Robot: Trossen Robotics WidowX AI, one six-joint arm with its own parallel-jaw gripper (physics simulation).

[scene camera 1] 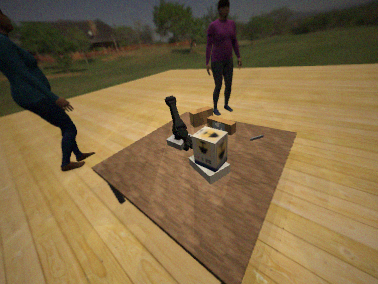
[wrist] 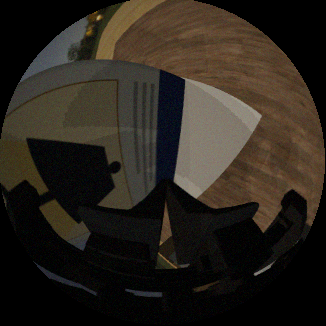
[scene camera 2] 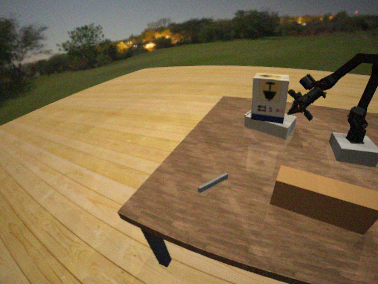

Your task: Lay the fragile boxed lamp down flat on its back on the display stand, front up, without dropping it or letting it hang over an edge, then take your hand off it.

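Places are measured from the arm's base along level axes (x right, y ahead, z up), in metres.
Where they show: gripper, fingertip midpoint: (wrist: 165, 182) (scene camera 2: 287, 114); arm's base at its link origin: (scene camera 1: 178, 137) (scene camera 2: 354, 140).
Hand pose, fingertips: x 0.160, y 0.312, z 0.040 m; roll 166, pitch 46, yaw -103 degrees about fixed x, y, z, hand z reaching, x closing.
Observation:
Each offset is from my fingertips to the top centre of the thing. Level surfaces: height alone.
The boxed lamp (scene camera 1: 210, 150) (scene camera 2: 270, 97) (wrist: 142, 107) is a white carton with yellow lamp pictures and a dark blue band at its bottom. It stands upright on the display stand (scene camera 1: 219, 174) (scene camera 2: 266, 127) (wrist: 215, 120), a low pale block on the table. My gripper (scene camera 1: 191, 143) (scene camera 2: 290, 113) (wrist: 165, 182) is shut and empty. Its tips are low beside the carton, close to the blue band and just above the stand's level. Whether they touch the carton cannot be told. The carton's underside is hidden.
The arm's pale base block (scene camera 1: 174, 143) (scene camera 2: 353, 151) stands on the brown table {dz -0.106 m} (scene camera 1: 165, 185) (scene camera 2: 175, 210). Brown boxes {dx -0.621, dy -0.288, dz +0.054 m} (scene camera 1: 201, 116) {dx -0.530, dy -0.029, dz +0.004 m} (scene camera 1: 221, 125) (scene camera 2: 320, 200) lie near the base. A thin grey bar {dx -0.459, dy +0.329, dz -0.084 m} (scene camera 1: 257, 137) (scene camera 2: 213, 182) lies on the table. Two people stand beyond the table.

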